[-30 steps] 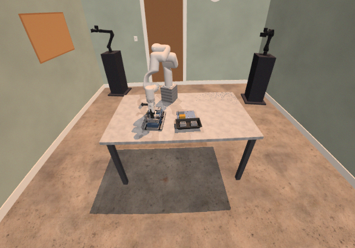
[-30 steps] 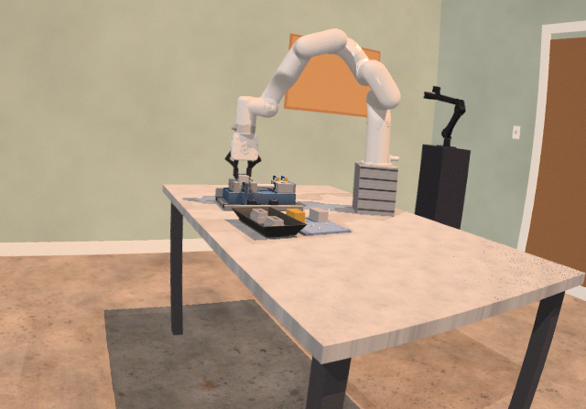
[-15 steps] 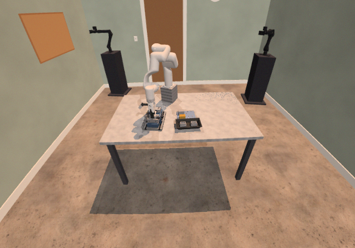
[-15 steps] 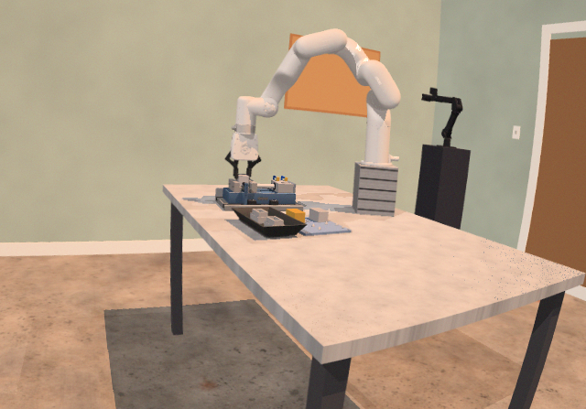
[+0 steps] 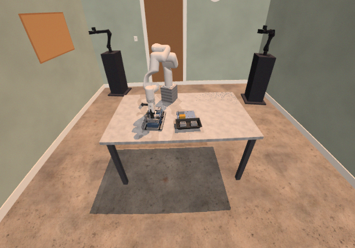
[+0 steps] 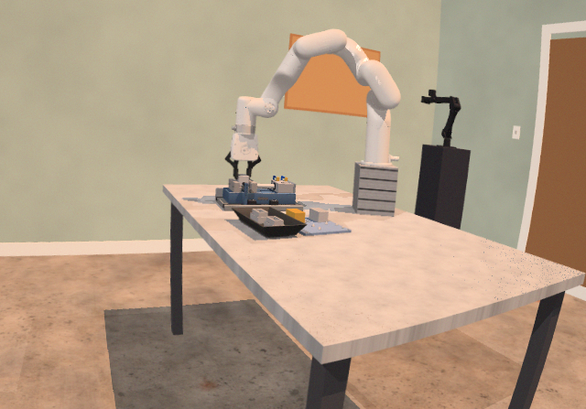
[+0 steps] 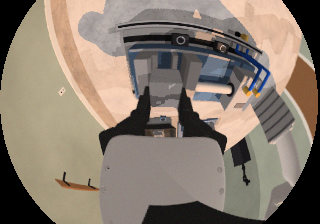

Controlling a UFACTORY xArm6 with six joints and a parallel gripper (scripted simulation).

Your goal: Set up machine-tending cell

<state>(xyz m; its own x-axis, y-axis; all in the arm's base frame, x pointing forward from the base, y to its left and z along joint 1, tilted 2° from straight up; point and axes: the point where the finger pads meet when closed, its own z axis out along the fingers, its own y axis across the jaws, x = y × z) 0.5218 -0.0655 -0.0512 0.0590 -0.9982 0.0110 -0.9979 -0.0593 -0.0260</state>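
Right now my hand is 70 mm past the blue vise and 80 mm above it. Also, from my hand: brass blank (130 mm behind, 270 mm to the left, 100 mm below).
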